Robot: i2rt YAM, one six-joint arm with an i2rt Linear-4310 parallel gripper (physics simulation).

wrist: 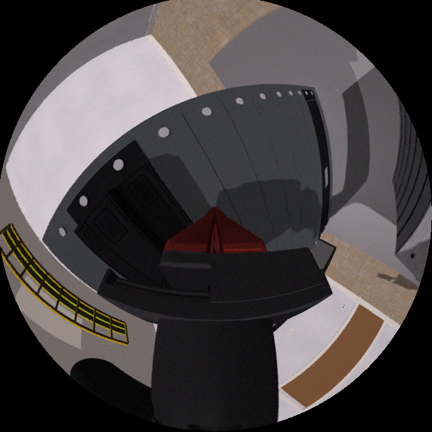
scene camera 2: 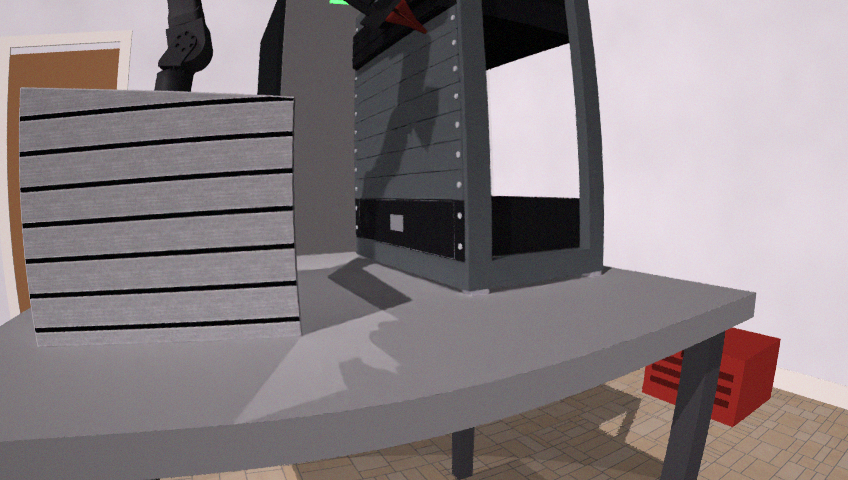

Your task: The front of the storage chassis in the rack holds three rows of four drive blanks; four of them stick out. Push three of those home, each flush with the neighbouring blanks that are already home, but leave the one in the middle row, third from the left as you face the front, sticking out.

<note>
The pictures show: my gripper and a rack.
</note>
